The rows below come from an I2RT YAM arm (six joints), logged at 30 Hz.
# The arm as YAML. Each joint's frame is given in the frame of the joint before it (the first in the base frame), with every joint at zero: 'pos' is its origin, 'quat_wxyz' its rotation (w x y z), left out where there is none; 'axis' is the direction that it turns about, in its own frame. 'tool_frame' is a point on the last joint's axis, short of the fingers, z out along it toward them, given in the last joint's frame.
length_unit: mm
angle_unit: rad
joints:
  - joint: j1
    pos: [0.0, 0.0, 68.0]
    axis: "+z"
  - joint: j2
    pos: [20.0, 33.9, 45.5]
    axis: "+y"
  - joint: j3
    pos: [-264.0, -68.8, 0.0]
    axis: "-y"
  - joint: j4
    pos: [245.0, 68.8, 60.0]
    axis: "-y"
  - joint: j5
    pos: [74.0, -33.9, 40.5]
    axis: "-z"
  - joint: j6
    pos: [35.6, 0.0, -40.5]
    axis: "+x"
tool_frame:
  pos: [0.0, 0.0, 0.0]
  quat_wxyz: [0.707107, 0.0, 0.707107, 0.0]
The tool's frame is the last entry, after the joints.
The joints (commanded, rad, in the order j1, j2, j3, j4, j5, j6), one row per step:
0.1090 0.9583 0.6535 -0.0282 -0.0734 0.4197
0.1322 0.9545 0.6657 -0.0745 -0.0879 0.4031
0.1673 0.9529 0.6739 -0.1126 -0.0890 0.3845
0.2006 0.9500 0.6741 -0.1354 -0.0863 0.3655
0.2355 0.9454 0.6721 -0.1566 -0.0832 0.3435
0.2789 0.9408 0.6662 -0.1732 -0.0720 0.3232
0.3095 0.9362 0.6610 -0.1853 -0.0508 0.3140
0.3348 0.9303 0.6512 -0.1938 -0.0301 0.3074
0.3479 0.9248 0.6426 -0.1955 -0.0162 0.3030
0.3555 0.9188 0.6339 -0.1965 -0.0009 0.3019
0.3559 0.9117 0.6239 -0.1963 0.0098 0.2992
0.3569 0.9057 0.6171 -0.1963 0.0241 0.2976
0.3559 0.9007 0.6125 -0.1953 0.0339 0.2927
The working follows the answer.
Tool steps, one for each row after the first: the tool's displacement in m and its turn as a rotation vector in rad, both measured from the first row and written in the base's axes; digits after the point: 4 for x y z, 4 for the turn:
-0.0025 0.0054 0.0003 -0.0140 0.0275 0.0425
-0.0051 0.0129 -0.0003 -0.0347 0.0515 0.0853
-0.0080 0.0197 -0.0020 -0.0565 0.0661 0.1232
-0.0114 0.0266 -0.0039 -0.0816 0.0782 0.1637
-0.0156 0.0348 -0.0067 -0.1088 0.0886 0.2050
-0.0188 0.0399 -0.0088 -0.1291 0.0963 0.2200
-0.0221 0.0437 -0.0120 -0.1471 0.1044 0.2294
-0.0242 0.0454 -0.0141 -0.1583 0.1065 0.2316
-0.0259 0.0459 -0.0161 -0.1667 0.1086 0.2258
-0.0274 0.0450 -0.0182 -0.1740 0.1102 0.2176
-0.0285 0.0443 -0.0195 -0.1814 0.1099 0.2061
-0.0292 0.0434 -0.0201 -0.1893 0.1071 0.1980

Tool pose at each row, in the base's axes (x y z in m, rotation vector in rad; rounded; the steps above come from the unrounded poses):
0.2218 0.0269 0.2774 0.2481 1.9098 0.4265
0.2193 0.0323 0.2778 0.2055 1.9472 0.4400
0.2167 0.0398 0.2771 0.1565 1.9817 0.4472
0.2139 0.0466 0.2755 0.1088 2.0057 0.4504
0.2104 0.0535 0.2736 0.0554 2.0274 0.4522
0.2062 0.0617 0.2707 -0.0010 2.0470 0.4521
0.2030 0.0668 0.2686 -0.0278 2.0592 0.4415
0.1997 0.0706 0.2654 -0.0474 2.0705 0.4294
0.1976 0.0723 0.2633 -0.0568 2.0741 0.4195
0.1959 0.0728 0.2613 -0.0562 2.0765 0.4071
0.1944 0.0719 0.2592 -0.0528 2.0777 0.3942
0.1933 0.0712 0.2579 -0.0465 2.0768 0.3792
0.1926 0.0703 0.2574 -0.0443 2.0737 0.3661

